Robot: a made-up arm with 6 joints. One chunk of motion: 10 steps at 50 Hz.
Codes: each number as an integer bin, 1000 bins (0 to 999) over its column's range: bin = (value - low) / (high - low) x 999, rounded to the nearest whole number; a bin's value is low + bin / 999 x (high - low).
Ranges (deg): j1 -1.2..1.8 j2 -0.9..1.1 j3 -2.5..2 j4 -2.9..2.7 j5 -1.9..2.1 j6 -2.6..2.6
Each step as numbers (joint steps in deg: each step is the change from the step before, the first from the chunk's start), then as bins.
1 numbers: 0.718 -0.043 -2.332 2.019 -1.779 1.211
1 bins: 639 428 37 878 30 732
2 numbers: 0.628 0.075 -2.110 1.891 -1.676 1.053
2 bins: 609 487 87 855 56 702
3 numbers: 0.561 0.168 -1.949 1.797 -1.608 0.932
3 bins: 586 533 122 838 73 679
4 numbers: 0.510 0.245 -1.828 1.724 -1.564 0.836
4 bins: 569 572 149 825 84 660
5 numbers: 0.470 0.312 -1.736 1.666 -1.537 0.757
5 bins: 556 605 170 815 91 645
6 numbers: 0.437 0.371 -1.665 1.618 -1.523 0.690
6 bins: 545 635 185 806 94 632
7 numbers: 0.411 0.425 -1.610 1.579 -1.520 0.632
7 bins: 536 662 198 799 95 621
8 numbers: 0.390 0.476 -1.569 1.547 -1.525 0.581
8 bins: 529 687 207 793 94 611
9 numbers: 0.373 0.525 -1.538 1.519 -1.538 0.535
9 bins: 524 712 214 788 90 602
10 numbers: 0.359 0.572 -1.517 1.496 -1.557 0.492
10 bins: 519 735 218 784 86 594
